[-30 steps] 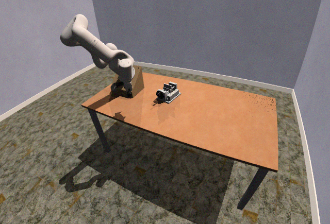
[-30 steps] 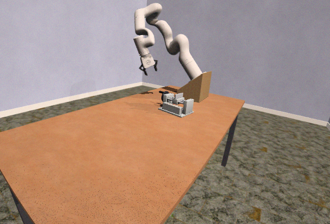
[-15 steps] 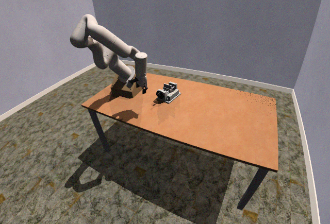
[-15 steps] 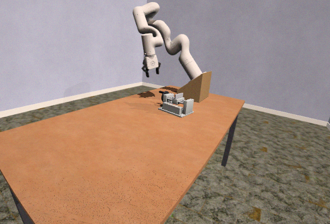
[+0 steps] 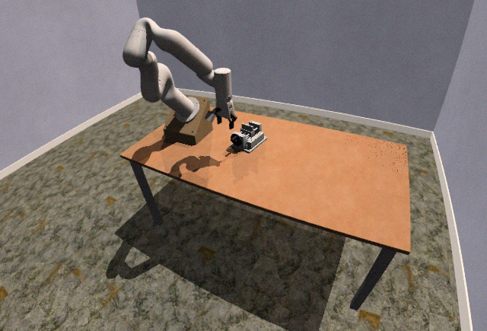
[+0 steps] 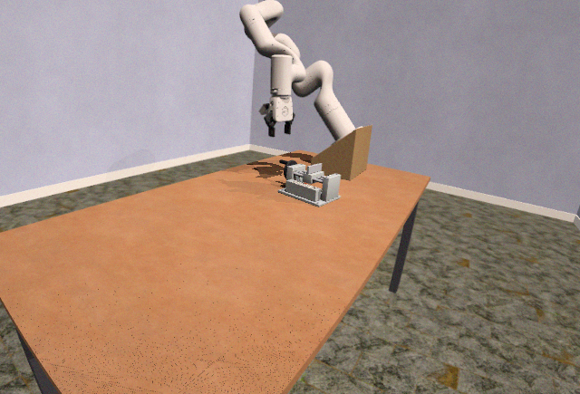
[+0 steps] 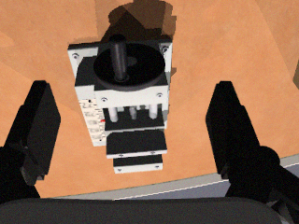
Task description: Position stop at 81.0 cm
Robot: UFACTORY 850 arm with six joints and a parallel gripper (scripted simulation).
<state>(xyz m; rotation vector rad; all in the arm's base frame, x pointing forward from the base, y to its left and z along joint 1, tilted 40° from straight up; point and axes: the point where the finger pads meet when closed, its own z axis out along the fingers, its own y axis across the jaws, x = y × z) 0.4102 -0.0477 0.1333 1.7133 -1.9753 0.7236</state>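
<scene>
Right now my hand is 12 cm above the handwheel, 6 cm to the right of it and 1 cm short of it. From my hand the other things lie so: grey stop fixture (19 cm to the left, 13 cm below, 3 cm ahead).
</scene>
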